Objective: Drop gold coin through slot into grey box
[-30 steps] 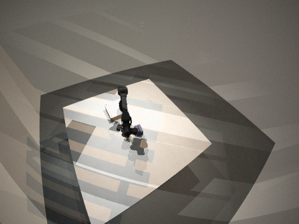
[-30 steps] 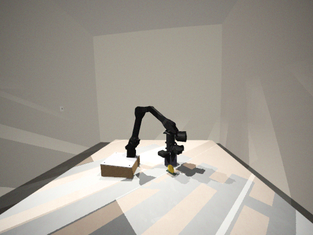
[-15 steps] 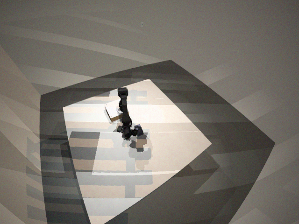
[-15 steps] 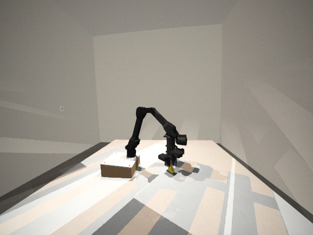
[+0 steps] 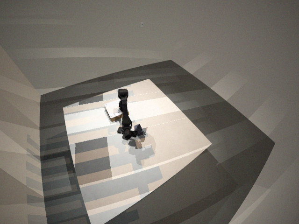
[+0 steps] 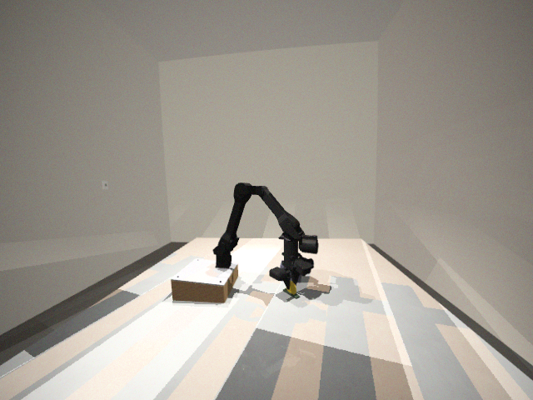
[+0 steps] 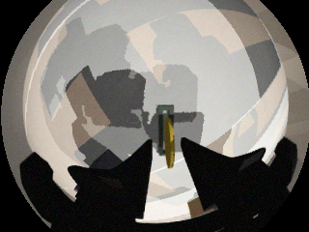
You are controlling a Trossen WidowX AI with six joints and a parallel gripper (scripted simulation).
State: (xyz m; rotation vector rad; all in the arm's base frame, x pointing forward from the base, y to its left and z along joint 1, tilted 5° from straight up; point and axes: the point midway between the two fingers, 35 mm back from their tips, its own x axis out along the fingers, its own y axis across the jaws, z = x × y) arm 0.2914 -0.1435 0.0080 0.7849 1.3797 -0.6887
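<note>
Right now my gripper tip is right at the gold coin.
</note>
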